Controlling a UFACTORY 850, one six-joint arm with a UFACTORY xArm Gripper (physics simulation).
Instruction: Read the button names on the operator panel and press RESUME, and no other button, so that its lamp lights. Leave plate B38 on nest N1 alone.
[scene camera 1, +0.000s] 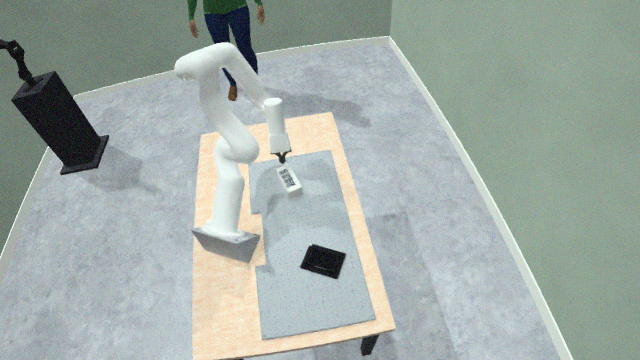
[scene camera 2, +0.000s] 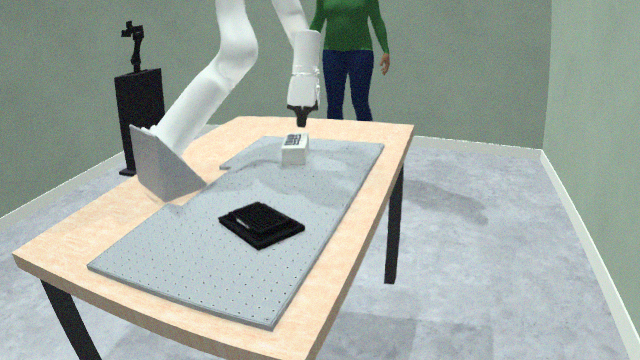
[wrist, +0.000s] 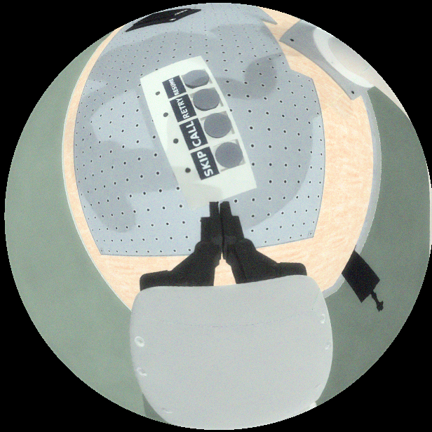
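The white operator panel (scene camera 1: 295, 190) (scene camera 2: 294, 157) (wrist: 200, 192) stands on the pegboard mat. In the wrist view its labels read RESUME, RETRY, CALL and SKIP, each beside a round grey button. The RESUME button (wrist: 196, 78) is at the end farthest from my gripper; the SKIP button (wrist: 229, 154) is nearest. The small lamp dots beside the labels all look dark. My gripper (scene camera 1: 282, 161) (scene camera 2: 301, 125) (wrist: 218, 214) is shut and empty, above and just beyond the SKIP end. Black plate B38 on nest N1 (scene camera 1: 323, 261) (scene camera 2: 261, 225) (wrist: 164, 19) is apart from it; its label is unreadable.
The pegboard mat (scene camera 1: 315, 305) (scene camera 2: 200, 272) (wrist: 280, 200) lies on the wooden table (scene camera 1: 220, 310) (scene camera 2: 90, 230) (wrist: 345, 165). A black pedestal (scene camera 1: 57, 120) (scene camera 2: 140, 97) (wrist: 361, 275) with a small dark arm stands beyond the table. A person (scene camera 1: 230, 25) (scene camera 2: 348, 60) stands behind the table.
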